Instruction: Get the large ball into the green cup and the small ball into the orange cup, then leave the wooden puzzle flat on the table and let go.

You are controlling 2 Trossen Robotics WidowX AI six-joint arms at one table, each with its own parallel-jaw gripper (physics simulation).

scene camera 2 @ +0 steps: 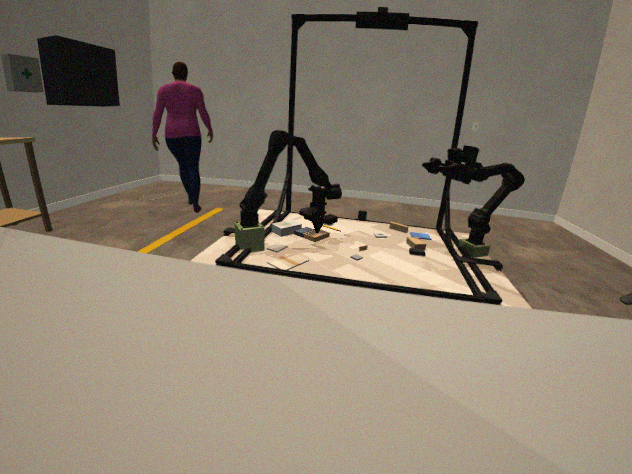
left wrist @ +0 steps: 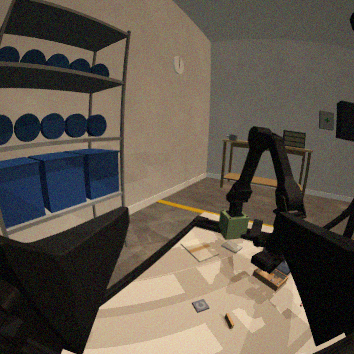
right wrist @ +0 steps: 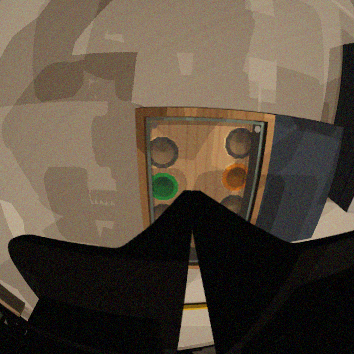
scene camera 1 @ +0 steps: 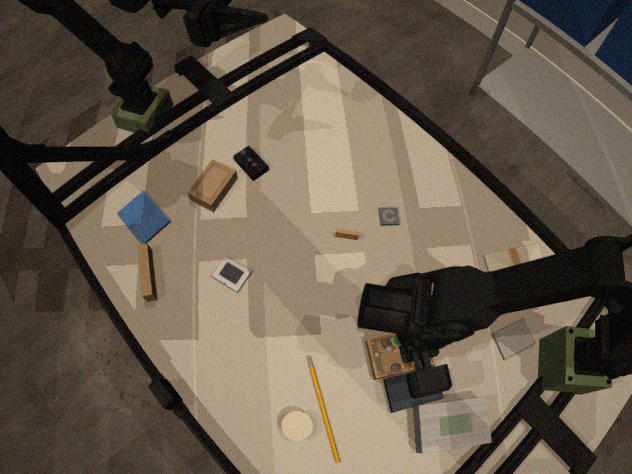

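Pixels of known places: left gripper, fingertip midpoint: (scene camera 2: 429, 166) (left wrist: 205, 218) (scene camera 1: 280, 0); right gripper, fingertip midpoint: (scene camera 2: 317, 233) (left wrist: 268, 272) (right wrist: 190, 198) (scene camera 1: 405, 346); left arm's base, link origin: (scene camera 2: 475, 242) (scene camera 1: 139, 101); right arm's base, link origin: (scene camera 2: 249, 224) (left wrist: 234, 213) (scene camera 1: 589, 356).
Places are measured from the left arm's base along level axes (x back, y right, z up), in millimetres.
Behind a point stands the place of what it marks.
The wooden puzzle (scene camera 1: 370, 358) {x -629, y 324, z -38 mm} (scene camera 2: 321, 236) {x -663, y 265, z -35 mm} (left wrist: 270, 280) (right wrist: 142, 170) {x -676, y 260, z -30 mm} lies on the table, seemingly flat. In the right wrist view its green cup (right wrist: 163, 186) {x -673, y 274, z -32 mm} is on the left and its orange cup (right wrist: 235, 176) {x -698, y 303, z -32 mm} on the right; I see no ball in either. Small grey round spots show on the puzzle in scene camera 1, too small to tell as balls. My right gripper (right wrist: 190, 198) {x -677, y 288, z -26 mm} (scene camera 2: 317, 229) {x -677, y 288, z -26 mm} is shut and empty, tips together over the puzzle; its fingers hide the puzzle's lower part. My left gripper (left wrist: 205, 218) {x -347, y -2, z 335 mm} (scene camera 2: 425, 165) {x -347, y -2, z 335 mm} is open and empty, raised far from the puzzle.
A dark blue block (scene camera 1: 395, 398) {x -690, y 376, z -34 mm} (right wrist: 300, 175) {x -723, y 342, z -34 mm} lies close against the puzzle, with a pale box (scene camera 1: 477, 438) {x -842, y 405, z -11 mm} beyond. A pencil (scene camera 1: 322, 408) {x -583, y 430, z -45 mm} and round cream disc (scene camera 1: 297, 425) {x -556, y 472, z -25 mm} lie nearby. A clear square (scene camera 1: 513, 338) {x -875, y 207, z -46 mm} and small wooden piece (scene camera 1: 347, 234) {x -519, y 126, z -34 mm} are elsewhere.
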